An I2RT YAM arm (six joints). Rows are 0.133 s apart.
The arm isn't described. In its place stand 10 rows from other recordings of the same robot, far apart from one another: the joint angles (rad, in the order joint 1, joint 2, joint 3, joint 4, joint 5, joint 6), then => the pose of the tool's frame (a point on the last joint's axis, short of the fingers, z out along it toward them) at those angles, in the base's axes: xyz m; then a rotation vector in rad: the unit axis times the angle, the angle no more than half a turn.
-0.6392 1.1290 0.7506 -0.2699 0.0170 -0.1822 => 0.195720, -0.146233, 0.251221, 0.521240, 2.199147, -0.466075
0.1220 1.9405 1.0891 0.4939 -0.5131 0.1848 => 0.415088, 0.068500, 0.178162, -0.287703, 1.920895, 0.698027
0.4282 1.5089 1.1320 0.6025 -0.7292 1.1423 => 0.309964, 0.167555, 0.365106, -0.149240, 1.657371, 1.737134
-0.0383 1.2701 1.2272 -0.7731 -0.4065 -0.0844 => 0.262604, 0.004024, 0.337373, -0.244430, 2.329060, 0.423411
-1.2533 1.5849 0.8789 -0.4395 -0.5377 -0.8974 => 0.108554, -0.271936, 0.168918, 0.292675, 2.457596, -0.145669
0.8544 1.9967 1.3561 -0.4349 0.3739 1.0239 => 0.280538, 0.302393, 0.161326, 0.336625, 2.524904, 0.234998
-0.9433 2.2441 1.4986 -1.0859 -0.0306 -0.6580 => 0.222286, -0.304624, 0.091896, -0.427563, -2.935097, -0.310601
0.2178 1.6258 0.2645 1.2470 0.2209 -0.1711 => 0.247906, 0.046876, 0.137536, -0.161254, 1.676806, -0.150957
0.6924 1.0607 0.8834 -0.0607 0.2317 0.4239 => 0.196435, 0.152299, 0.334127, -0.079124, 1.839437, 0.582652
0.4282 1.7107 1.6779 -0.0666 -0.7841 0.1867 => 0.355597, 0.189946, 0.417010, -0.813281, 1.566442, 1.104230
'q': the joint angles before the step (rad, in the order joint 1, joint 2, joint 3, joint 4, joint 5, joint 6). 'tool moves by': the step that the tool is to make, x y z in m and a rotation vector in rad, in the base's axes. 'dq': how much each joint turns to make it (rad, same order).
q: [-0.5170 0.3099 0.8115 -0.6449 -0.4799 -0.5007]
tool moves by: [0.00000 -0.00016 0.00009 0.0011 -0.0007 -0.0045]
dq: [-0.0001 0.0000 0.0000 0.0010 0.0041 0.0021]
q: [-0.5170 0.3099 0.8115 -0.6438 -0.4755 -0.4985]
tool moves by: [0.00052 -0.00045 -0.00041 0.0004 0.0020 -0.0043]
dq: [0.0001 0.0015 -0.0016 0.0011 0.0045 0.0000]
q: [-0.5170 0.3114 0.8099 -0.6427 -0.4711 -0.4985]
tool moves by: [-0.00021 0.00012 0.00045 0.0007 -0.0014 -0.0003]
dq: [0.0001 0.0000 0.0015 0.0000 0.0003 0.0015]
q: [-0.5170 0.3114 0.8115 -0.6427 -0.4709 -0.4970]
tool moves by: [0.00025 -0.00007 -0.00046 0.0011 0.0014 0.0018]
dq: [0.0002 0.0002 -0.0016 0.0000 -0.0016 0.0000]
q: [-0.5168 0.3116 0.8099 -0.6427 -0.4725 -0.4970]
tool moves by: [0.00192 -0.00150 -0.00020 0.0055 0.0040 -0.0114]
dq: [-0.0003 0.0082 -0.0015 0.0057 0.0105 0.0049]
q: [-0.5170 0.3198 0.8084 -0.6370 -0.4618 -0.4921]
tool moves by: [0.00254 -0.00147 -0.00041 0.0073 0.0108 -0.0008]
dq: [-0.0001 0.0128 0.0006 -0.0002 0.0006 0.0012]
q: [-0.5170 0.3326 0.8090 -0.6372 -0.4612 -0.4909]
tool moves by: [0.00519 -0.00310 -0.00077 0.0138 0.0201 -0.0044]
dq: [-0.0001 0.0259 0.0009 0.0021 0.0039 0.0031]
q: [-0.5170 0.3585 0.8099 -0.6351 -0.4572 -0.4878]
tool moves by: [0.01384 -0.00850 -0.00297 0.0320 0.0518 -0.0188]
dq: [0.0005 0.0679 0.0004 0.0096 0.0184 0.0069]
